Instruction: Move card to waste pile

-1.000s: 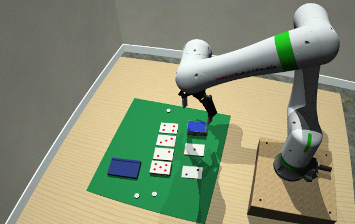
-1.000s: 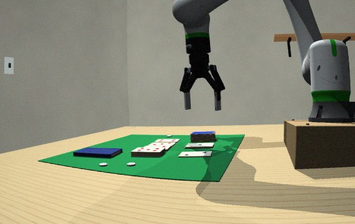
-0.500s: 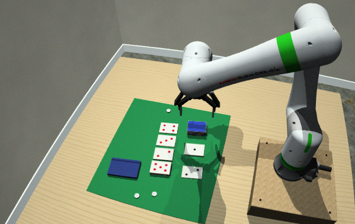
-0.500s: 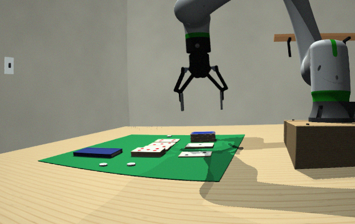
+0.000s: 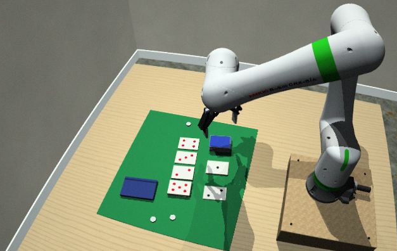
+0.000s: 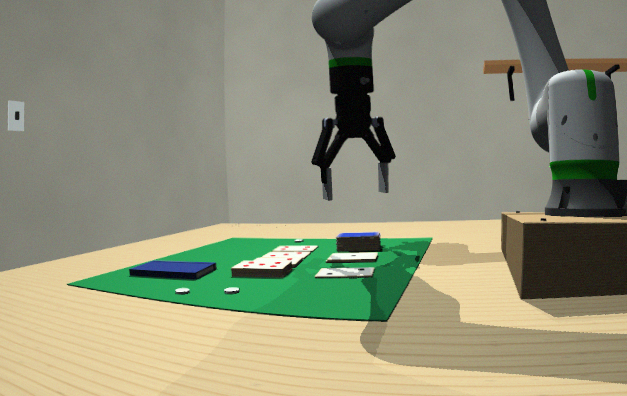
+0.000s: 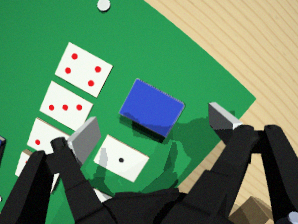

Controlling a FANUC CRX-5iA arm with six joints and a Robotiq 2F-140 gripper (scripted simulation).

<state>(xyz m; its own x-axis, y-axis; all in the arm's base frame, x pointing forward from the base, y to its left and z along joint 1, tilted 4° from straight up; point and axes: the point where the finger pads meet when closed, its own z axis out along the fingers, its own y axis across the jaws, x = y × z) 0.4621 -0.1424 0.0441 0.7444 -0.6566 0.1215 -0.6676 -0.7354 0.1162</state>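
The card lies 100 mm below my hand. The rest, counted from my hand: green mat: 170 mm to the left, 140 mm below, 110 mm ahead.
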